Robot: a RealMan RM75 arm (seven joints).
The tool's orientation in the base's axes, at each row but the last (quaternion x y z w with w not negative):
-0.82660 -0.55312 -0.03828 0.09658
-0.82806 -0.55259 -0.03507 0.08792
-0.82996 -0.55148 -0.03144 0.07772
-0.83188 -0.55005 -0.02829 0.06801
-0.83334 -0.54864 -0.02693 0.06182
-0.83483 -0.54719 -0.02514 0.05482
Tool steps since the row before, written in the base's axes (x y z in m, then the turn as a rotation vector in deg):
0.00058 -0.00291 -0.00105 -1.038 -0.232 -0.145
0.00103 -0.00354 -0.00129 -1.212 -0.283 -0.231
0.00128 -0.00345 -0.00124 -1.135 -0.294 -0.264
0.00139 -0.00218 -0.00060 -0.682 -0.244 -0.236
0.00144 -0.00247 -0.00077 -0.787 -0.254 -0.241
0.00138 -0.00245 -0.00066 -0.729 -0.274 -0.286
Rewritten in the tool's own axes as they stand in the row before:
-0.00259 0.00173 0.00041 -0.635 -0.854 0.140
-0.00302 0.00241 0.00057 -0.762 -0.986 0.222
-0.00281 0.00260 0.00061 -0.746 -0.908 0.250
-0.00151 0.00217 0.00024 -0.519 -0.513 0.217
-0.00177 0.00234 0.00040 -0.571 -0.605 0.223
-0.00175 0.00227 0.00034 -0.570 -0.541 0.264

